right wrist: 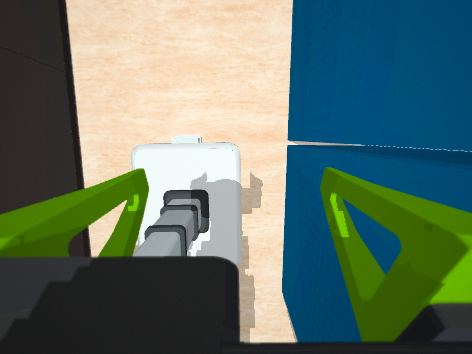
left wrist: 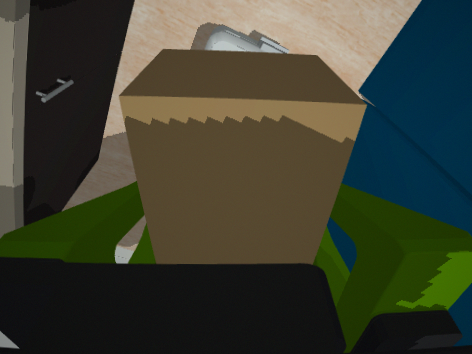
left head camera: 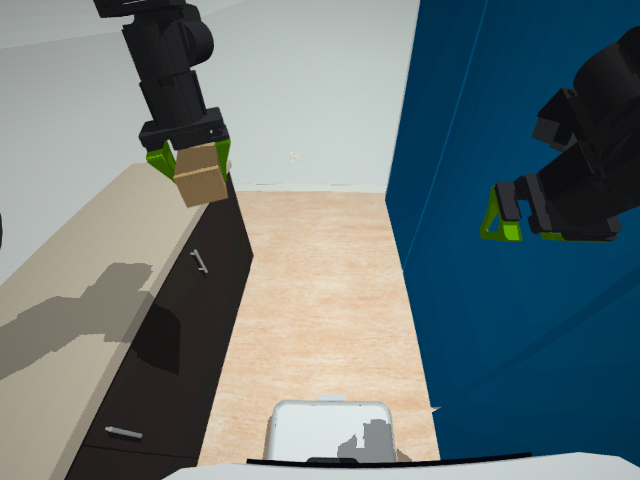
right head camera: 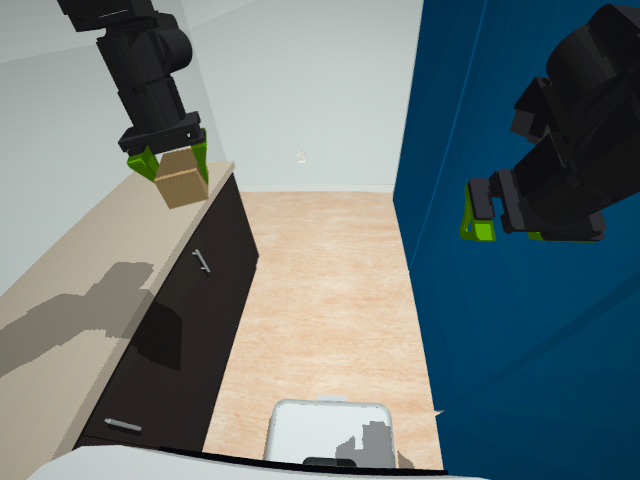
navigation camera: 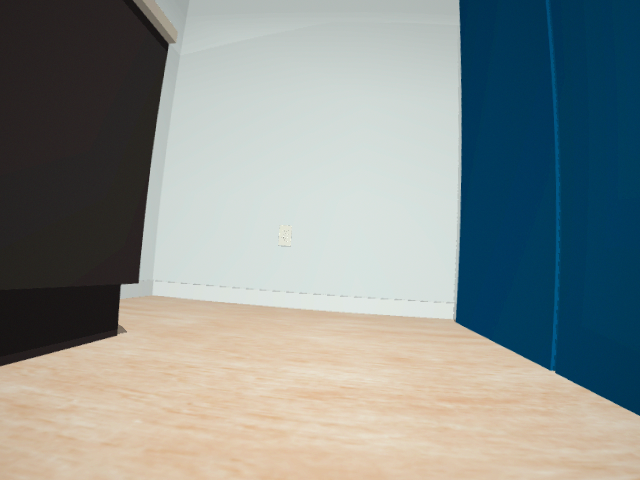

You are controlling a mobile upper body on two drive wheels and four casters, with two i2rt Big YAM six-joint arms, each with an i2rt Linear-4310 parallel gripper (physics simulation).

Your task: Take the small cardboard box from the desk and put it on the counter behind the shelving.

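Frame: origin at the left arm's base, x ahead, y left, z up, level; metres.
Seen in the pictures: left gripper, fingertip midpoint: (left wrist: 235,177) (left head camera: 205,185) (right head camera: 188,187); right gripper, fingertip midpoint: (right wrist: 234,177) (left head camera: 512,234) (right head camera: 495,234).
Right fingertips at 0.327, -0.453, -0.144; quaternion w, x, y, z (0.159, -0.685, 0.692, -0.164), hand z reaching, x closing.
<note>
Offsets run from my right fingertips to a thing's middle, as dx, dy, dz. "pt": to the spot under its first point. Level surfaces: height alone.
The small cardboard box {+0.086, +0.451, +0.042} (left head camera: 201,178) (right head camera: 181,180) (left wrist: 240,180) is light brown and held between the green fingers of my left gripper (left head camera: 199,167) (right head camera: 178,170), which is shut on it. In both head views the box shows over the far end of the counter {dz -0.356} (left head camera: 108,242) (right head camera: 118,232), near its front edge; its height above the top is hard to tell. The counter has a beige top and dark doors. My right gripper (left head camera: 529,237) (right head camera: 511,237) (right wrist: 234,177) is open, with its fingers wide apart and no thing between them, in front of the blue panels at the right.
Tall blue panels (left head camera: 491,320) (right head camera: 496,320) (right wrist: 380,75) (navigation camera: 506,180) run along the right side. A pale wall (left head camera: 320,93) (navigation camera: 320,155) closes the far end of the wooden aisle. The white robot base (left head camera: 310,428) (right wrist: 160,165) stands between the counter's dark front {pt +0.628, +0.796, -0.846} (navigation camera: 67,155) and the panels.
</note>
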